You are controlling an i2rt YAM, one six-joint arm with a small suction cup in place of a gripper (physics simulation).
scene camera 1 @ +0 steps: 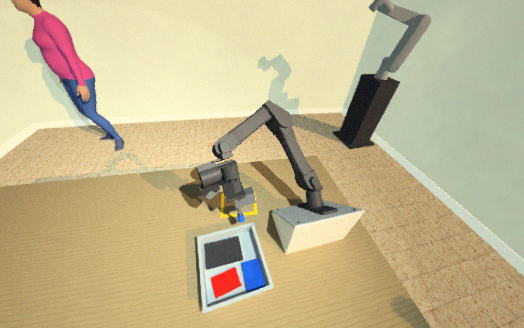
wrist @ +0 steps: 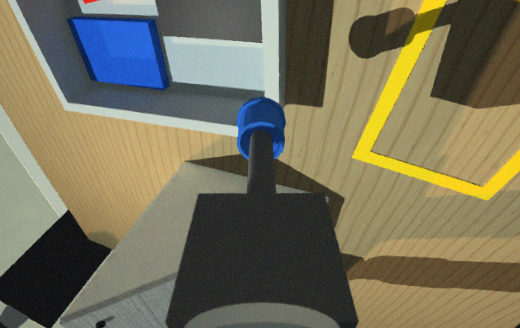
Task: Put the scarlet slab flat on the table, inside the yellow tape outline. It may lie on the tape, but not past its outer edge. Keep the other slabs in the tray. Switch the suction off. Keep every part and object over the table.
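Places are measured from the arm's base along level axes (x ahead, y left, z up), in metres.
Pixels of known places: hand at its tool point: (scene camera 1: 241,219) (wrist: 260,119); arm's base at its link origin: (scene camera 1: 315,208).
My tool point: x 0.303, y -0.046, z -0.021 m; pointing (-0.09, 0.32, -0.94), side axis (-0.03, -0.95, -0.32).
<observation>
Ahead of a thing's pixels: the offset from my tool point to its top centre. Level surfaces: height alone.
The scarlet slab {0.097 m ahead, 0.174 m left, 0.081 m down} (scene camera 1: 226,282) lies flat in the tray (scene camera 1: 201,295) (wrist: 271,50), at the end away from the tape outline; a small corner of the slab (wrist: 91,1) shows at the top of the wrist view. A blue slab {0.000 m ahead, 0.181 m left, 0.079 m down} (scene camera 1: 253,274) (wrist: 122,52) lies beside it, and a dark grey slab {0.089 m ahead, 0.069 m left, 0.079 m down} (scene camera 1: 223,252) (wrist: 212,17) lies in the tray's end nearer the outline. The yellow tape outline (scene camera 1: 222,206) (wrist: 425,172) is on the table, partly hidden behind the arm in the scene view. My suction cup (scene camera 1: 241,218) (wrist: 261,127) is open, with no slab on it, above the table between outline and tray.
The arm's pale base block (scene camera 1: 320,232) (wrist: 135,240) stands right of the tray in the scene view. A second arm on a black pedestal (scene camera 1: 367,110) stands on the floor beyond the table {0.093 m down} (scene camera 1: 100,240). A person in a pink top (scene camera 1: 57,47) is at the back left.
</observation>
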